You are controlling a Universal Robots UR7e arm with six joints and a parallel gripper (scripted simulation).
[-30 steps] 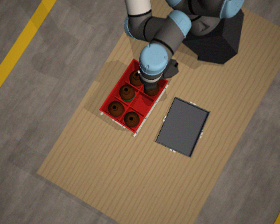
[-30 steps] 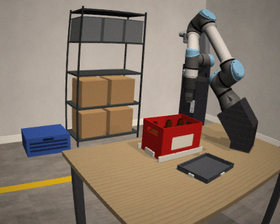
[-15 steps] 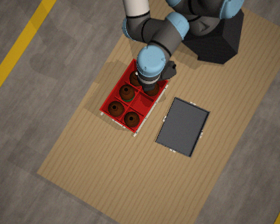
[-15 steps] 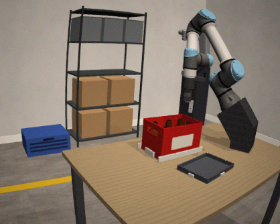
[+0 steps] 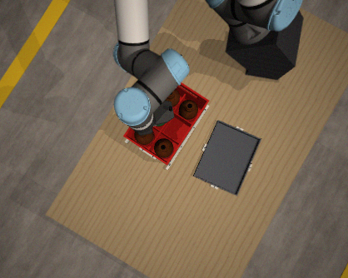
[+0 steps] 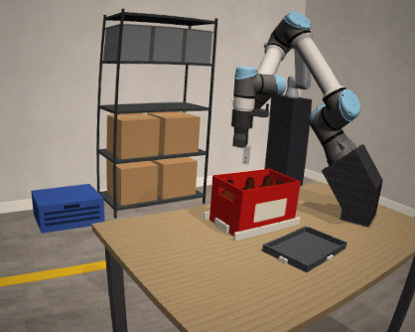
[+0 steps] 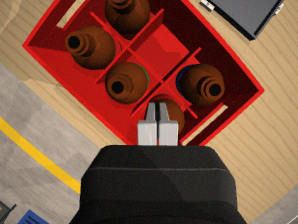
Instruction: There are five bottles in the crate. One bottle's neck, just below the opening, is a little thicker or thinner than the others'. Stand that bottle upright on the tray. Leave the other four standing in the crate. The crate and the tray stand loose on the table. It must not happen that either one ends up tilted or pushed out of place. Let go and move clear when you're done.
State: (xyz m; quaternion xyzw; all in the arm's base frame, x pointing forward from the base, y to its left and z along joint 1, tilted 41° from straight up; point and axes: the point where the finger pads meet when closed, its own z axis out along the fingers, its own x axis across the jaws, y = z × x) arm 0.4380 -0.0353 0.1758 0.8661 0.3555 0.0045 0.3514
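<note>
My hand is 4 cm past the red crate, 3 cm to the right of it and 16 cm above it. Also, from my hand: dark grey tray 4 cm behind, 31 cm to the left, 23 cm below.
</note>
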